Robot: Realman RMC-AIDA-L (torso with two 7-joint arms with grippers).
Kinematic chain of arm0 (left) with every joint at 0, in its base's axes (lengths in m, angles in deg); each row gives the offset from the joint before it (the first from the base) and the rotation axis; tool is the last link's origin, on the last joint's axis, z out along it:
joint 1: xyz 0 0 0.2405 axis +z
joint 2: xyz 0 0 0 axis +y
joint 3: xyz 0 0 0.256 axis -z
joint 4: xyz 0 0 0 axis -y
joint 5: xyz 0 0 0.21 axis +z
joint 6: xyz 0 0 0 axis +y
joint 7: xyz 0 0 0.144 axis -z
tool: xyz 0 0 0
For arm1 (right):
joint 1: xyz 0 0 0.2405 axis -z
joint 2: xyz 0 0 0 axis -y
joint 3: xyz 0 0 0.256 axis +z
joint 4: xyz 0 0 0 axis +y
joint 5: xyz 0 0 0.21 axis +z
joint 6: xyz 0 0 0 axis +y
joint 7: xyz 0 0 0.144 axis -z
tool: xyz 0 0 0
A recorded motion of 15 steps. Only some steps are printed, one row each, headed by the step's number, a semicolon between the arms.
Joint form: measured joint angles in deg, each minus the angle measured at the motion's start. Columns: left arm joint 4, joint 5, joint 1, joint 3, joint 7, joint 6, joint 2; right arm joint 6, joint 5, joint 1, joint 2, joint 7, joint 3, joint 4.
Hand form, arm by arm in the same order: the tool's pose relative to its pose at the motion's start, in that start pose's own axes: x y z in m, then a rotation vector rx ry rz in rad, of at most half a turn. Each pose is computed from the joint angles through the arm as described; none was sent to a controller.
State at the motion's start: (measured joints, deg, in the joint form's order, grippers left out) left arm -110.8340 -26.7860 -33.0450 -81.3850 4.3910 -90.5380 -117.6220; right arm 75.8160 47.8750 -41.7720 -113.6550 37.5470 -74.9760 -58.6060
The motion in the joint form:
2: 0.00 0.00 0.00 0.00 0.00 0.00 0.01; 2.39 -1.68 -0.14 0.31 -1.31 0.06 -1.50
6: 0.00 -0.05 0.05 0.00 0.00 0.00 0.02; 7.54 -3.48 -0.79 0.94 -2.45 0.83 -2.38
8: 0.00 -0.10 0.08 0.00 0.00 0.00 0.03; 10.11 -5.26 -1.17 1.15 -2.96 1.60 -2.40
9: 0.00 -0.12 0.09 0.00 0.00 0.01 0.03; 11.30 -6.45 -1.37 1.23 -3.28 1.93 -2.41
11: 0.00 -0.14 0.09 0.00 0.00 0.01 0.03; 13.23 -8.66 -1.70 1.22 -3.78 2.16 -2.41
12: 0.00 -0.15 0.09 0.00 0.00 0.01 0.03; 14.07 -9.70 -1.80 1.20 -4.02 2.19 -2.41
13: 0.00 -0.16 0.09 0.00 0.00 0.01 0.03; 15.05 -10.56 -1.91 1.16 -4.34 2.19 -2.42
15: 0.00 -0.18 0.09 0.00 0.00 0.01 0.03; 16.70 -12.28 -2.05 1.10 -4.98 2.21 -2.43
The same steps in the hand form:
2: 0.0000 0.0000 0.0000 0.0002 0.0000 0.0001; 0.0007 0.0003 -0.0055 0.0105 0.0325 -0.0042
6: -0.0002 -0.0002 0.0000 -0.0003 -0.0006 -0.0005; 0.0052 0.0012 -0.0138 0.0003 0.1009 -0.0010
8: -0.0004 -0.0002 0.0000 -0.0008 -0.0009 -0.0008; 0.0095 -0.0007 -0.0177 0.0048 0.1432 0.0077
9: -0.0004 -0.0002 0.0000 -0.0011 -0.0009 -0.0010; 0.0119 -0.0021 -0.0196 0.0121 0.1666 0.0122
11: -0.0004 -0.0001 0.0000 -0.0014 -0.0009 -0.0009; 0.0163 -0.0035 -0.0215 0.0257 0.2111 0.0162
12: -0.0004 -0.0001 0.0000 -0.0016 -0.0009 -0.0009; 0.0187 -0.0041 -0.0223 0.0326 0.2324 0.0185
13: -0.0004 -0.0001 0.0000 -0.0018 -0.0009 -0.0009; 0.0210 -0.0040 -0.0229 0.0357 0.2541 0.0222
15: -0.0004 0.0000 0.0000 -0.0021 -0.0010 -0.0009; 0.0256 -0.0046 -0.0244 0.0456 0.2932 0.0315

